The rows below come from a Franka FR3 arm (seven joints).
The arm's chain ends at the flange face. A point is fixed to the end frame.
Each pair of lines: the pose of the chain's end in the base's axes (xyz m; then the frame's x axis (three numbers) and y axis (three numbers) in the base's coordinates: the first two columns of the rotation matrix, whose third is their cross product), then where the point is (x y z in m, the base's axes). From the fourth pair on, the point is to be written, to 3 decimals.
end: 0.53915 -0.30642 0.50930 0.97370 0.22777 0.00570 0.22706 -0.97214 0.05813
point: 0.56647 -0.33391 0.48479
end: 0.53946 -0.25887 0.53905 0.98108 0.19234 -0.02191 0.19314 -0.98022 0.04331
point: 0.56501 -0.28710 0.51350
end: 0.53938 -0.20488 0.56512 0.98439 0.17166 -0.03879 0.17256 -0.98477 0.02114
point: 0.56378 -0.23316 0.53853
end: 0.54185 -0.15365 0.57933 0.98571 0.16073 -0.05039 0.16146 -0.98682 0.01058
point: 0.566 -0.182 0.552
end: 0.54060 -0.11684 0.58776 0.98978 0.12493 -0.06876 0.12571 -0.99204 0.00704
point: 0.563 -0.146 0.560
